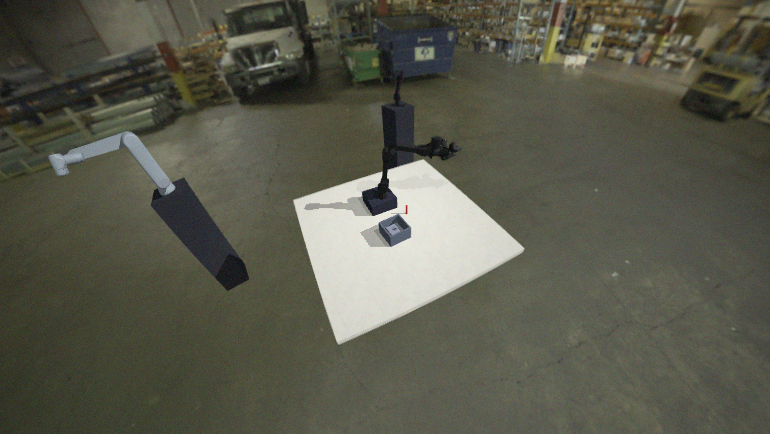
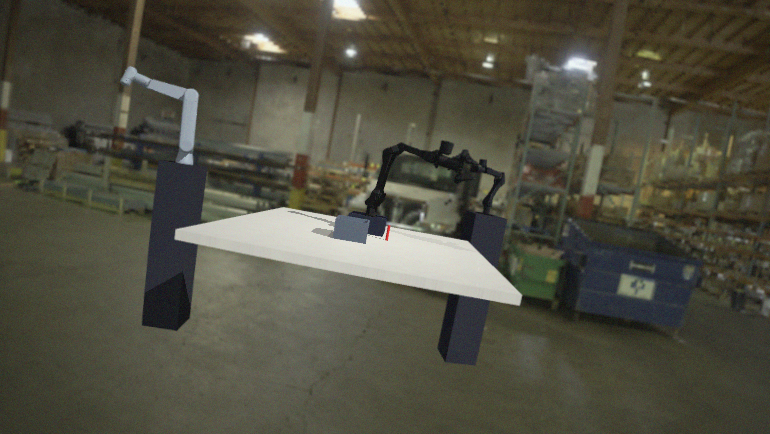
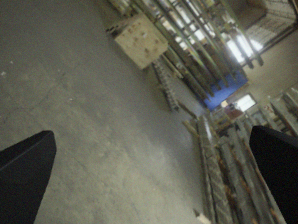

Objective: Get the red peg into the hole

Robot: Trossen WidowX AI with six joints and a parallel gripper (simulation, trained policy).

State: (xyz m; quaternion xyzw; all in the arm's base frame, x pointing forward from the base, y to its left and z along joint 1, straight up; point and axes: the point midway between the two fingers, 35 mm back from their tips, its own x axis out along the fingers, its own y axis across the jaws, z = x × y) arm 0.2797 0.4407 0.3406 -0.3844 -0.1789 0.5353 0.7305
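Right now my gripper tip is 40 cm above the red peg, 38 cm to the left of it and 10 cm past it. Round my gripper tip: grey plate (58 cm to the right, 39 cm below, 2 cm ahead); then grey box (58 cm to the right, 41 cm below, 2 cm ahead).
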